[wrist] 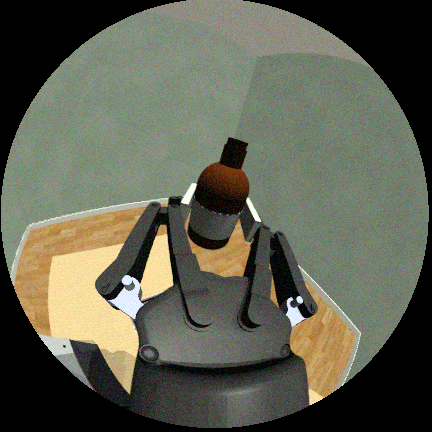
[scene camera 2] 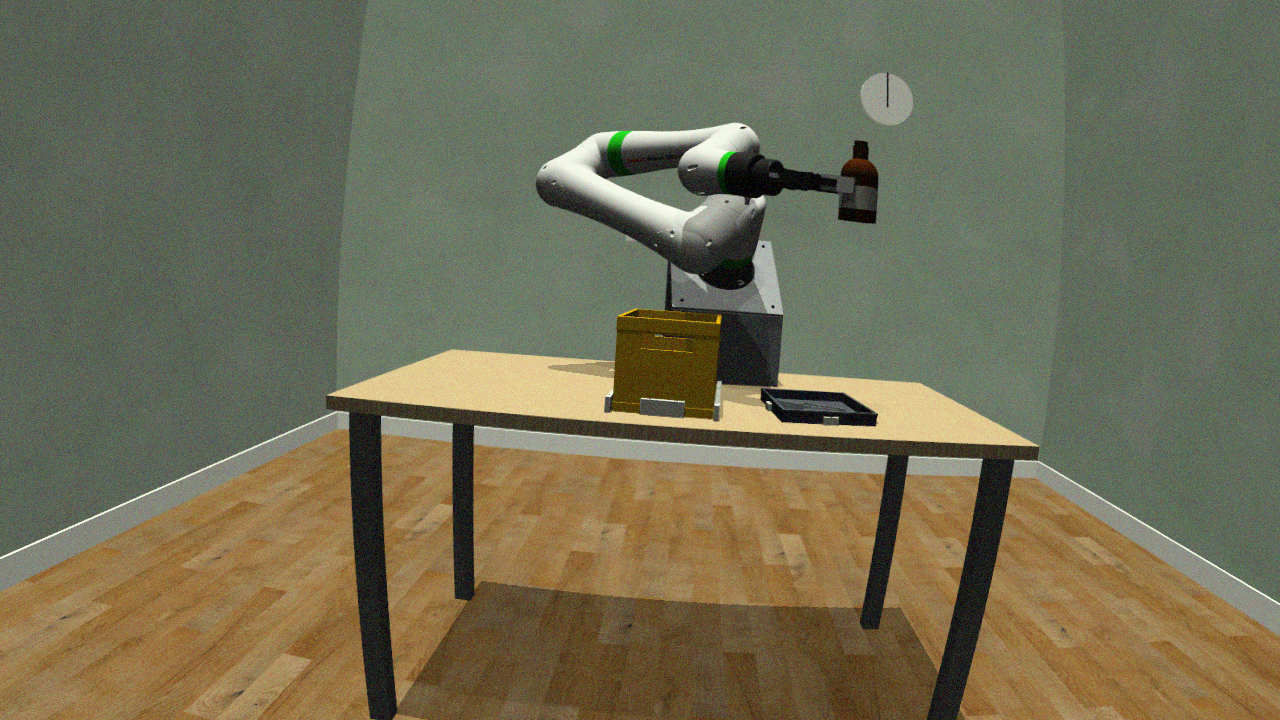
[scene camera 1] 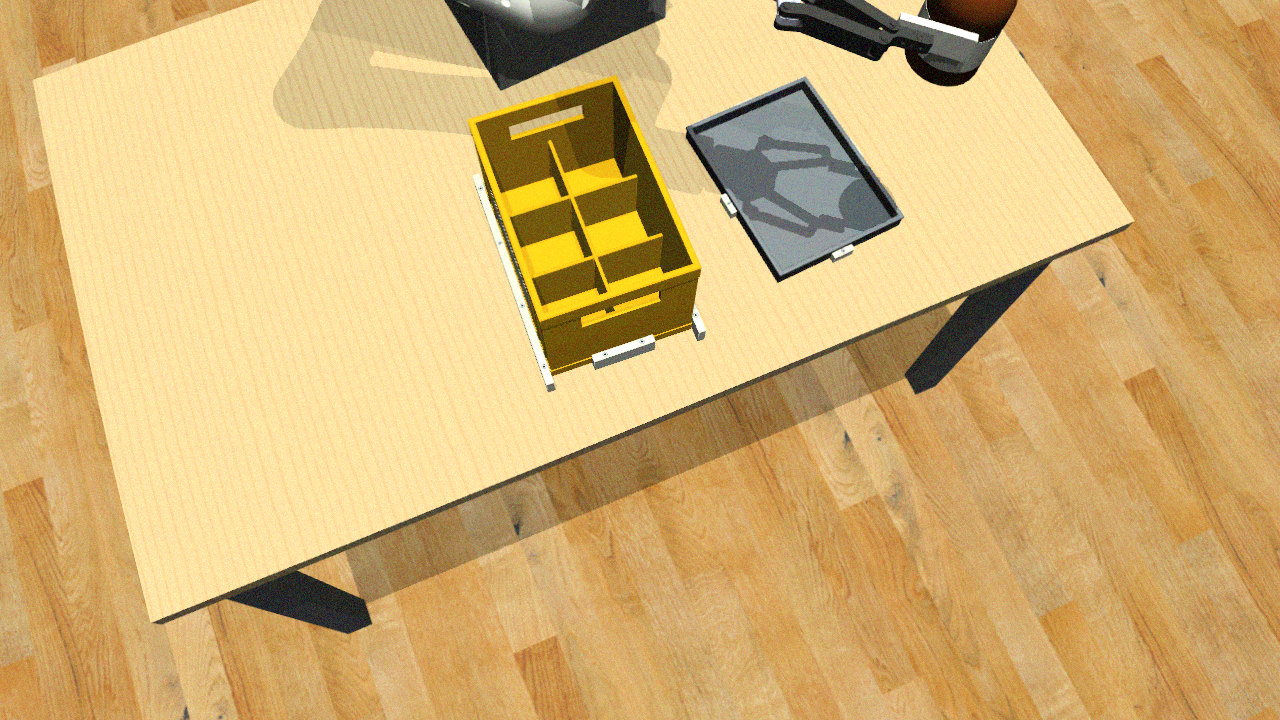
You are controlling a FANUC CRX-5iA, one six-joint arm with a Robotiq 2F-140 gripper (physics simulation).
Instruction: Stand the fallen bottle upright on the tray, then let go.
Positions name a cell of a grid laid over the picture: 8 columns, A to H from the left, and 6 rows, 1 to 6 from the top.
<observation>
In view: the gripper (scene camera 2: F2) and a brown bottle (scene camera 2: F2).
The brown bottle also shows in the wrist view (wrist: E3). The gripper is seen too in the wrist view (wrist: E3).
</observation>
